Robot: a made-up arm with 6 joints.
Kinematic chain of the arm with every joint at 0, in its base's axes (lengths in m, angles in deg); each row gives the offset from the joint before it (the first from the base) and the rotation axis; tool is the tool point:
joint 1: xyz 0 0 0.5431 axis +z
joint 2: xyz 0 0 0 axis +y
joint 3: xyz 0 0 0.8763 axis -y
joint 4: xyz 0 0 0 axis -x
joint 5: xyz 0.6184 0 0 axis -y
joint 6: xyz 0 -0.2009 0 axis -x
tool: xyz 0 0 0
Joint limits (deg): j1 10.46..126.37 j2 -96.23..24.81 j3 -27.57..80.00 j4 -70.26..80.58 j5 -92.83..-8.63 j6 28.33..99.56
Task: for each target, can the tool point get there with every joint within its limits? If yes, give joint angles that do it. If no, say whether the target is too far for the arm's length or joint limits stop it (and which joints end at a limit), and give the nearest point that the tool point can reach.
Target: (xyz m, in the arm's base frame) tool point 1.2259 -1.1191 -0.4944
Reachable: no: too far | nearest point 0.9402 -1.1714 0.2981 | short by 0.844 m
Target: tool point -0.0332 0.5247 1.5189
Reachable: yes | joints 108.87 -7.80 15.21 -46.49 -86.20 45.73
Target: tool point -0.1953 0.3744 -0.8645
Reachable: no: joint limits stop it (at a limit: joint 2, joint 3, joint 4) | nearest point -0.2772 0.5313 0.7333 | short by 1.608 m
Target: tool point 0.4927 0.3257 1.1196
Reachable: yes | joints 48.41 0.92 -15.41 -40.72 -56.59 60.60
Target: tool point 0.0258 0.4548 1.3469
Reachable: yes | joints 108.65 -13.40 -8.01 -32.26 -71.44 87.39
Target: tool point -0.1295 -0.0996 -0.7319
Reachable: no: joint limits stop it (at a limit: joint 1, joint 2, joint 3, joint 4) | nearest point -0.2984 0.5197 0.7333 | short by 1.600 m
